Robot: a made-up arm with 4 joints. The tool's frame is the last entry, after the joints.
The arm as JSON. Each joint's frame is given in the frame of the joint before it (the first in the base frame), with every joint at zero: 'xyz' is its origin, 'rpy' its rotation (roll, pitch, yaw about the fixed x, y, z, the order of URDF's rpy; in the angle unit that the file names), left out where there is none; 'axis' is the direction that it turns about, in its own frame. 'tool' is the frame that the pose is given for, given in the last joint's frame.
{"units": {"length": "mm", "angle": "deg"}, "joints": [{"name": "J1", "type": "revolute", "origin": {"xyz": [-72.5, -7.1, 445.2]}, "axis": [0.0, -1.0, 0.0]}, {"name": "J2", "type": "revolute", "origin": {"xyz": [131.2, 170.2, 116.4]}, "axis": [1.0, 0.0, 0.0]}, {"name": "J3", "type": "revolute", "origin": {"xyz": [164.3, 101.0, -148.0]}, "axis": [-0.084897, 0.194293, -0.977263]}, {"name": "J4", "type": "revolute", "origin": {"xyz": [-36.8, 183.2, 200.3]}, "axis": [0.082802, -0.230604, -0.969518]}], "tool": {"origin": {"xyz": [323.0, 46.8, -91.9], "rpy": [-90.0, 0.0, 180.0]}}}
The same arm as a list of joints. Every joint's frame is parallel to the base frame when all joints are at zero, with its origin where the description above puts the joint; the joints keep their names.
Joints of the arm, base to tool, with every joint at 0 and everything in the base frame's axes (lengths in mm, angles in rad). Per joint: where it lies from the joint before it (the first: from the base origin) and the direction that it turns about. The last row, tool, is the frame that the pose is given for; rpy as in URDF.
J1: axis 0 -1 0 xyz -72.5 -7.1 445.2
J2: axis 1 0 0 xyz 131.2 170.2 116.4
J3: axis -0.084897 0.194293 -0.977263 xyz 164.3 101 -148
J4: axis 0.082802 -0.230604 -0.969518 xyz -36.8 183.2 200.3
tool: xyz 323 46.8 -91.9 rpy -1.5708 0 3.1416

